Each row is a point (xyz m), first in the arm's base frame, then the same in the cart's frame.
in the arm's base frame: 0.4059 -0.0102 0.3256
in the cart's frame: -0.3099 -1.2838 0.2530
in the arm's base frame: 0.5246 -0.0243 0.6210
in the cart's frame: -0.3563 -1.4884 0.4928
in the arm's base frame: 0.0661 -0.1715 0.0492
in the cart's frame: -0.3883 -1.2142 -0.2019
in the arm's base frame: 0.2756 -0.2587 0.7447
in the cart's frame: -0.5347 -1.7337 0.2921
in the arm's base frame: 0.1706 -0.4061 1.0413
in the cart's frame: -0.7138 -2.0293 0.3272
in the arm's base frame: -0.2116 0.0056 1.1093
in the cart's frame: -1.1949 -1.7329 0.3573
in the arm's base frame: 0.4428 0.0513 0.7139
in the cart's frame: -0.4937 -1.4843 0.5393
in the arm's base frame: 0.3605 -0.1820 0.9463
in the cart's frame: -0.5932 -1.8069 0.5041
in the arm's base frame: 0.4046 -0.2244 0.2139
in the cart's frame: -0.1815 -1.3784 0.0715
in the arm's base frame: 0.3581 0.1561 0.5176
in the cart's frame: -0.5006 -1.2743 0.4272
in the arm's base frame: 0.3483 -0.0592 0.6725
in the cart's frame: -0.5102 -1.5380 0.3990
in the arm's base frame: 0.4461 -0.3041 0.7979
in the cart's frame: -0.4093 -1.8120 0.4021
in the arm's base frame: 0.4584 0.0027 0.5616
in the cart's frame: -0.3891 -1.4262 0.4320
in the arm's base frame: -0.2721 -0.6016 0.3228
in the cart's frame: -0.6440 -1.7004 -0.4711
